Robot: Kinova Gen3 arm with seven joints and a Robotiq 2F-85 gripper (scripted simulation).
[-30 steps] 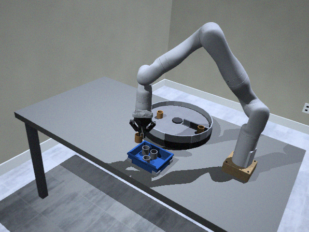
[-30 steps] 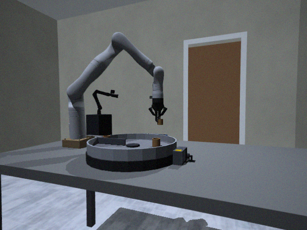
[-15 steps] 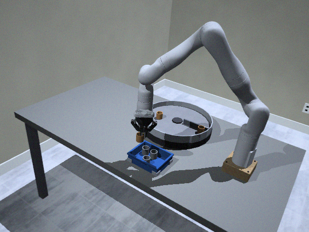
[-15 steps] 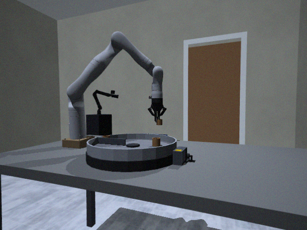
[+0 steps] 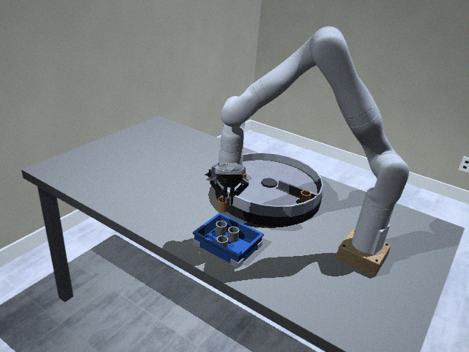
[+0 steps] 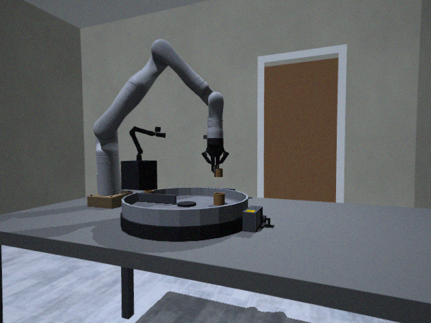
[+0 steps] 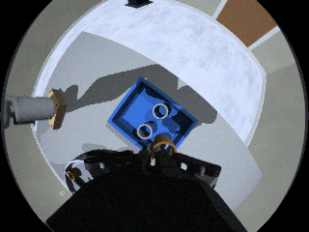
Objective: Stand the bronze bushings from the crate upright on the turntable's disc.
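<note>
The turntable disc lies 8 cm ahead of my hand, 33 cm to the right of it and 10 cm below it.
</note>
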